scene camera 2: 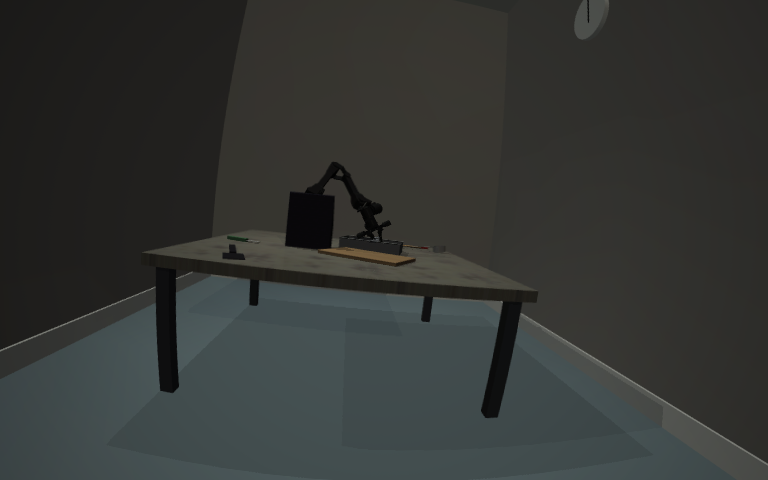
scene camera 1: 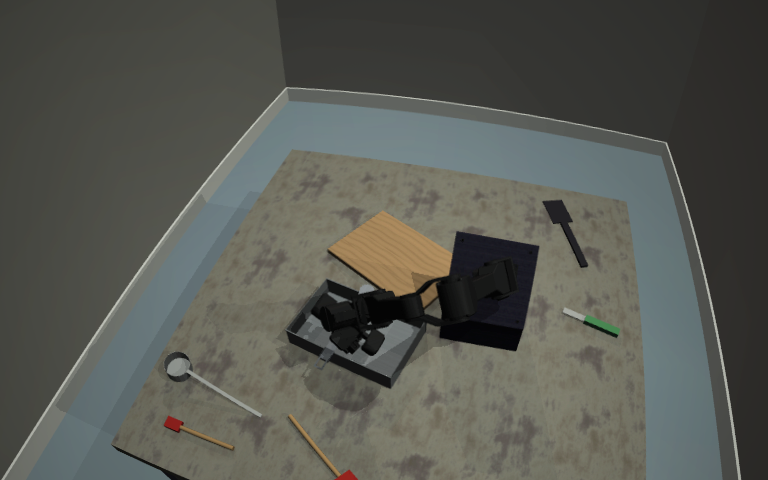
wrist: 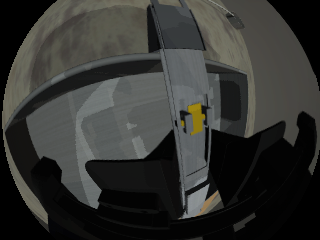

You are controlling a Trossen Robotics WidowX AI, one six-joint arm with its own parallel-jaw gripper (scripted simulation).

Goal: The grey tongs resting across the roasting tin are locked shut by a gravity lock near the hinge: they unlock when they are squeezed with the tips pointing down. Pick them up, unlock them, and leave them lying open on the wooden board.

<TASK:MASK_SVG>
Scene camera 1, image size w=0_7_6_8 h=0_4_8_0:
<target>gripper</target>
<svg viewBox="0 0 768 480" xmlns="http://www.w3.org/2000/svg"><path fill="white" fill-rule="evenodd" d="M331 331L329 340L340 351L346 354L350 353L351 355L361 346L366 354L374 356L385 340L385 335L380 331L371 330L368 334L365 332L367 329L358 329L357 324ZM327 293L322 294L311 311L319 320L321 307L338 302Z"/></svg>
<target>black spatula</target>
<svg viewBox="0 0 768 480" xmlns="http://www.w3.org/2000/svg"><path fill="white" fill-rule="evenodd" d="M542 201L553 224L561 224L562 230L565 232L567 240L580 264L580 268L588 267L581 248L567 223L573 221L565 208L565 204L562 200Z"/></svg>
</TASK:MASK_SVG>
